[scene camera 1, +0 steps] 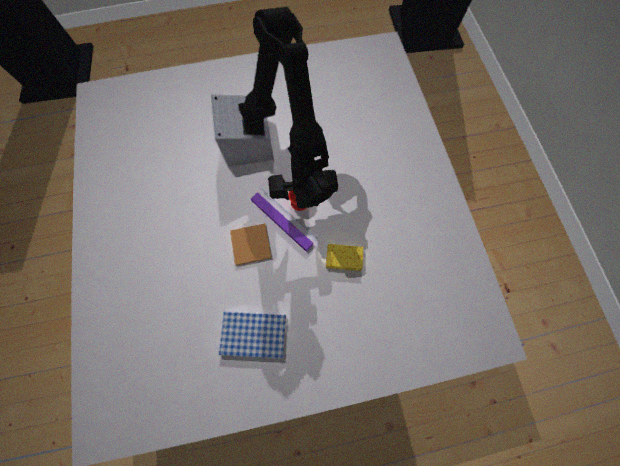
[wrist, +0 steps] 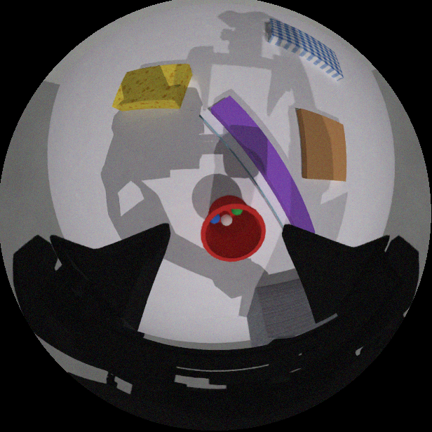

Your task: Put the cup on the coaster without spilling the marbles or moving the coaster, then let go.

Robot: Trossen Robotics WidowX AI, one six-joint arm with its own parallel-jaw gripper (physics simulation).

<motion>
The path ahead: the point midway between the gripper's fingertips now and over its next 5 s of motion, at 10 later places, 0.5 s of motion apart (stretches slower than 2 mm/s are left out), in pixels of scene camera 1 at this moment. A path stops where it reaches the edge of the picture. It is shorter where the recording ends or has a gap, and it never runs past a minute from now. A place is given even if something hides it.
The gripper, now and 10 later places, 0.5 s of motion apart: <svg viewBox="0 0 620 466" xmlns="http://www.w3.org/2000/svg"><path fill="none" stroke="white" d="M303 197L302 198L301 202L302 205L302 208L302 208L301 203L301 201L300 202L289 208L278 214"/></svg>
</motion>
